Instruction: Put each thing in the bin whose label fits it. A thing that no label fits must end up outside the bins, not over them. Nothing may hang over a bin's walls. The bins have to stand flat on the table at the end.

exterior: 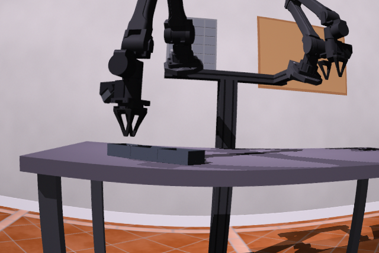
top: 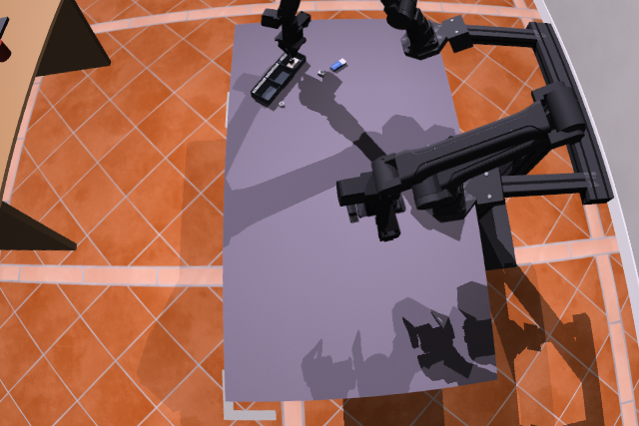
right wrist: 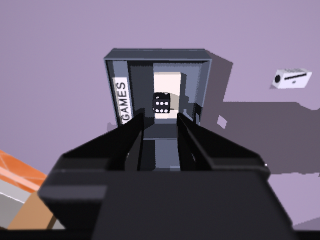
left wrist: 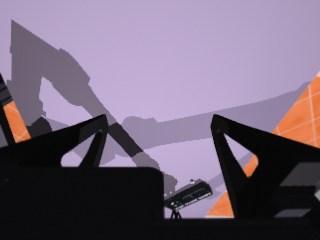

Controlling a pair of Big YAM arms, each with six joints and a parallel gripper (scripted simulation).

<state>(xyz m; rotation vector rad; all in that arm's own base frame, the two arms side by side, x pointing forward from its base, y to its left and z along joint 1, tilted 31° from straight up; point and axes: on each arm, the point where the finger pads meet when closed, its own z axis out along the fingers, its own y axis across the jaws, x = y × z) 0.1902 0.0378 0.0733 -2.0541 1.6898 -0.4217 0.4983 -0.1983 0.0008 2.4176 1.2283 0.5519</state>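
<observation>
The white card is 10 mm to the left of my right hand and 50 mm below it. From my right hand the other things lie so: bin row (50 mm ahead, 70 mm to the left, 50 mm below).
</observation>
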